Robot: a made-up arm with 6 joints. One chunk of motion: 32 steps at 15 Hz.
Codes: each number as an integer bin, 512 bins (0 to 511) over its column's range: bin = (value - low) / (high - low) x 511, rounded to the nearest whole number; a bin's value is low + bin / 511 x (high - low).
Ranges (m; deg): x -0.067..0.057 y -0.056..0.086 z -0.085..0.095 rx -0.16..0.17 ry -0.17..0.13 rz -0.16..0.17
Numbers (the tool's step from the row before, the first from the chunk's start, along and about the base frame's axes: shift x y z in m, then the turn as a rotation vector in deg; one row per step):
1: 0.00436 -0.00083 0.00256 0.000 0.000 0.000
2: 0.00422 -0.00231 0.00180 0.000 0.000 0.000
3: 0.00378 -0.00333 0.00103 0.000 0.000 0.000
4: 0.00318 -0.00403 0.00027 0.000 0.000 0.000
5: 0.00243 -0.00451 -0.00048 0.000 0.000 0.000
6: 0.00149 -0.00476 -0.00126 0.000 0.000 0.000
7: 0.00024 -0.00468 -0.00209 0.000 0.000 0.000
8: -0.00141 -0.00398 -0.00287 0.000 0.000 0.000
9: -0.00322 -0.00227 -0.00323 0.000 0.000 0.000
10: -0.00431 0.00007 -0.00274 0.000 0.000 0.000
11: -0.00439 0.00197 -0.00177 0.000 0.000 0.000
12: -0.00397 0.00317 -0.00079 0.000 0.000 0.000
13: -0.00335 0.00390 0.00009 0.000 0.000 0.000
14: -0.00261 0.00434 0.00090 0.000 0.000 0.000
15: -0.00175 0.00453 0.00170 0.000 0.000 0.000
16: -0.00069 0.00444 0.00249 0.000 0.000 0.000
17: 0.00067 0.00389 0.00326 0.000 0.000 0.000
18: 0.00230 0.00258 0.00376 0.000 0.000 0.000
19: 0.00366 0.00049 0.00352 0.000 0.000 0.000
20: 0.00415 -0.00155 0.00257 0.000 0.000 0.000
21: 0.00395 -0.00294 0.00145 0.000 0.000 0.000
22: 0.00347 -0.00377 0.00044 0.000 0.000 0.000
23: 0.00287 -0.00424 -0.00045 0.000 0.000 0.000
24: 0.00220 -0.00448 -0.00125 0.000 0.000 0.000
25: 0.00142 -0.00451 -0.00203 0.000 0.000 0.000
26: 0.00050 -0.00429 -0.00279 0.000 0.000 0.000
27: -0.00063 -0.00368 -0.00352 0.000 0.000 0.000
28: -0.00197 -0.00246 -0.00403 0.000 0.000 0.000
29: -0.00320 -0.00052 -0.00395 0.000 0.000 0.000
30: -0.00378 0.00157 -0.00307 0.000 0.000 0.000
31: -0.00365 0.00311 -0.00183 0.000 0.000 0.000
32: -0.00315 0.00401 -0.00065 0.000 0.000 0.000
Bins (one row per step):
1: 294 199 249 248 290 248
2: 293 193 246 248 290 248
3: 292 190 244 248 290 248
4: 289 187 242 248 290 248
5: 286 185 240 248 290 248
6: 282 184 238 248 290 248
7: 277 185 235 248 290 248
8: 270 187 233 248 290 248
9: 263 193 232 248 290 248
10: 258 202 234 248 290 248
11: 258 209 236 248 290 248
12: 260 213 239 248 290 248
13: 262 216 242 248 290 248
14: 265 217 244 248 290 248
15: 269 218 246 248 290 248
16: 273 217 248 248 290 248
17: 279 216 251 248 290 248
18: 286 211 252 248 290 248
19: 291 203 251 248 290 248
20: 293 196 249 248 290 248
21: 292 191 245 248 290 248
22: 290 188 243 248 290 248
23: 288 186 240 248 290 248
24: 285 185 238 248 290 248
25: 282 185 236 248 290 248
26: 278 186 233 248 290 248
27: 274 188 231 248 290 248
28: 268 193 230 248 290 248
29: 263 200 230 248 290 248
30: 261 207 233 248 290 248
31: 261 213 236 248 290 248
32: 263 216 239 248 290 248

